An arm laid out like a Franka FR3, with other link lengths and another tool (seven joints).
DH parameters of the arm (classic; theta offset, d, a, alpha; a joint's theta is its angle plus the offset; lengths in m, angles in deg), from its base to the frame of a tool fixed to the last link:
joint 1: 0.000 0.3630 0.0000 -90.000
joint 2: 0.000 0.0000 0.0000 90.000
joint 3: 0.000 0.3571 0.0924 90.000
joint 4: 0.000 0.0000 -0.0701 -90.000
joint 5: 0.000 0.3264 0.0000 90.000
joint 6: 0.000 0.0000 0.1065 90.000
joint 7: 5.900 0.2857 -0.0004 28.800
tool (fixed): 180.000 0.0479 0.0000 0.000
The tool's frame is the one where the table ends.
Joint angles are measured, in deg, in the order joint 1, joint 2, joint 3, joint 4, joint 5, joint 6, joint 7. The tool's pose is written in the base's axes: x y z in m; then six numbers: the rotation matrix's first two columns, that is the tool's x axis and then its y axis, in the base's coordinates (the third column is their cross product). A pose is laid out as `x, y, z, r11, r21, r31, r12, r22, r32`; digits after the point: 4 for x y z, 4 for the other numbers.
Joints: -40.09, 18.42, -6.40, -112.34, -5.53, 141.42, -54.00
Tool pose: 0.4418, -0.4650, 0.2076, -0.9930, -0.1109, -0.0406, -0.1179, 0.9499, 0.2894
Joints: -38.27, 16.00, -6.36, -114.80, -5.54, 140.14, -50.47
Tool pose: 0.4429, -0.4365, 0.2122, -0.9961, -0.0786, -0.0405, -0.0873, 0.9465, 0.3107
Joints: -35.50, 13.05, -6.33, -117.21, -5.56, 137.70, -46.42
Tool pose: 0.4455, -0.3981, 0.2195, -0.9982, -0.0516, -0.0319, -0.0594, 0.9393, 0.3378
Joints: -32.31, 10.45, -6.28, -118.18, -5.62, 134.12, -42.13
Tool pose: 0.4513, -0.3601, 0.2309, -0.9995, -0.0277, -0.0179, -0.0323, 0.9319, 0.3613
